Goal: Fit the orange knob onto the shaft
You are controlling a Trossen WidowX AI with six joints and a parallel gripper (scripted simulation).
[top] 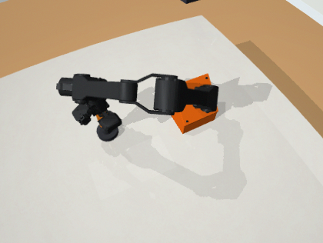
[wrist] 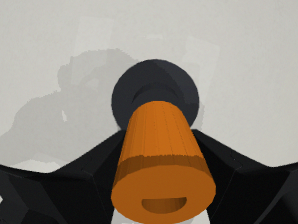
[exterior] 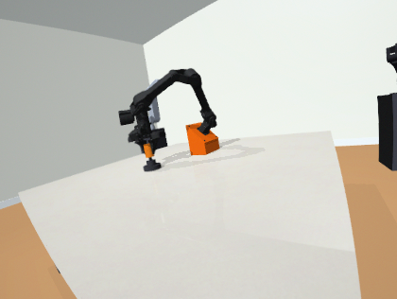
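Right now my gripper tip is 20 mm below the orange knob. Round my gripper tip: round pedestal (40 mm below).
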